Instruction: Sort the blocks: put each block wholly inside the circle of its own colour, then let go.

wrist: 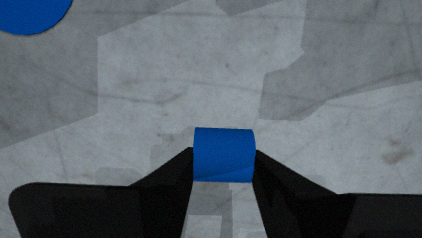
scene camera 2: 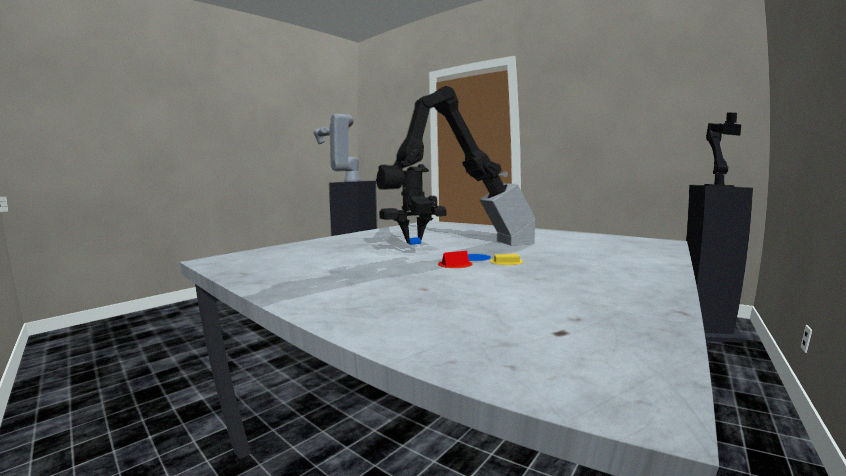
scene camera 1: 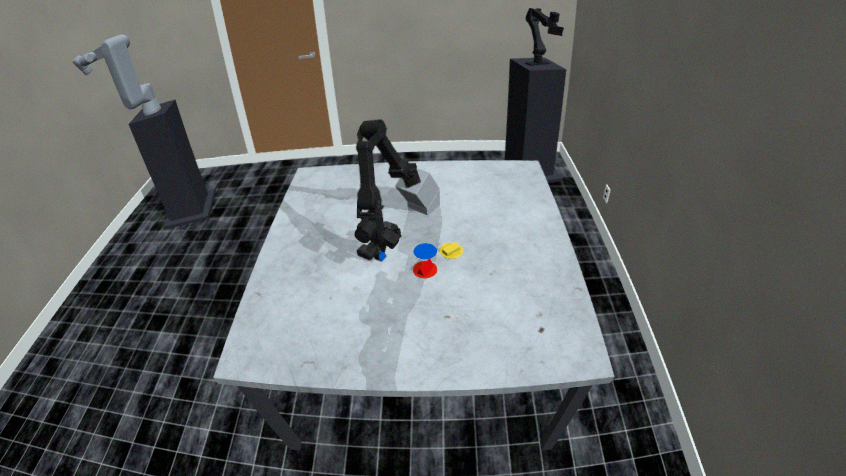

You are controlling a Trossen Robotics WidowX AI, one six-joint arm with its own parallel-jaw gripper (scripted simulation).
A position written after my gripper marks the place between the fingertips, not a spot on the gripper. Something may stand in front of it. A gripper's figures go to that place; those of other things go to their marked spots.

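My gripper [wrist: 222, 155] is 0.12 m from the lens; a small blue block [wrist: 220, 154] is 0.10 m from the lens.
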